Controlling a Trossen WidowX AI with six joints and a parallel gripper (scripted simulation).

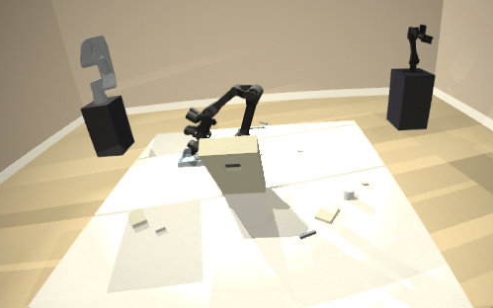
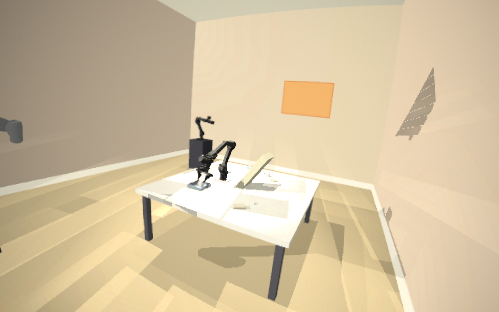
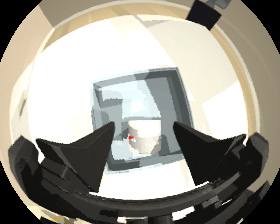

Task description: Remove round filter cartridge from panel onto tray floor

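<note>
The round filter cartridge is 10 mm to the left of my gripper tip and 10 mm below it. Also, from my gripper tip: beige service panel: 400 mm ahead, 270 mm to the left, 130 mm above; then blue-grey tray: 40 mm below, 10 mm to the right.
</note>
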